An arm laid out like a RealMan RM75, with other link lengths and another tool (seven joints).
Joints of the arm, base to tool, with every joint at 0 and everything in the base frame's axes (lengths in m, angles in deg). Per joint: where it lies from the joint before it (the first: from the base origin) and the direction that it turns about. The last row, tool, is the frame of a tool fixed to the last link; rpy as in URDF.
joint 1: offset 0 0 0.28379 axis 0 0 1
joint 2: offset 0 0 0 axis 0 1 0
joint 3: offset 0 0 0.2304 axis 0 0 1
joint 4: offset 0 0 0 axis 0 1 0
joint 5: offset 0 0 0.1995 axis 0 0 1
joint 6: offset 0 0 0 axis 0 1 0
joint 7: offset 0 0 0.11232 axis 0 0 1
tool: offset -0.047 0.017 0.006 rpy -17.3 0 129.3
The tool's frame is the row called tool.
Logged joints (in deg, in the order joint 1, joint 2, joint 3, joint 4, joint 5, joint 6, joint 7), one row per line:
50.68, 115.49, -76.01, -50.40, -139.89, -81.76, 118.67
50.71, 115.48, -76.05, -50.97, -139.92, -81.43, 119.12
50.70, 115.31, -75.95, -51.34, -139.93, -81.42, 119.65
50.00, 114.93, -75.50, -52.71, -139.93, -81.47, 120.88
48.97, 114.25, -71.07, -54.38, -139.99, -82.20, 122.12
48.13, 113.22, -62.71, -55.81, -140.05, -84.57, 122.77
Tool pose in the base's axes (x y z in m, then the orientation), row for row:
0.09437, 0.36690, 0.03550, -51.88, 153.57, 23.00
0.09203, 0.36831, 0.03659, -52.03, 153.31, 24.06
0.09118, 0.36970, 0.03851, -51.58, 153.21, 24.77
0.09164, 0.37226, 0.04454, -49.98, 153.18, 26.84
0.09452, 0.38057, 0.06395, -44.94, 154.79, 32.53
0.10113, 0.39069, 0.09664, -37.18, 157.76, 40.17
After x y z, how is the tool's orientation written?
As a rotation vector, in degrees.
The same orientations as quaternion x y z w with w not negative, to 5 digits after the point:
-0.31369, 0.92855, 0.13907, 0.14159
-0.31466, 0.92718, 0.14551, 0.14197
-0.31214, 0.92716, 0.14990, 0.14309
-0.30275, 0.92787, 0.16258, 0.14481
-0.27079, 0.93269, 0.19601, 0.13544
-0.22122, 0.93867, 0.23901, 0.11333

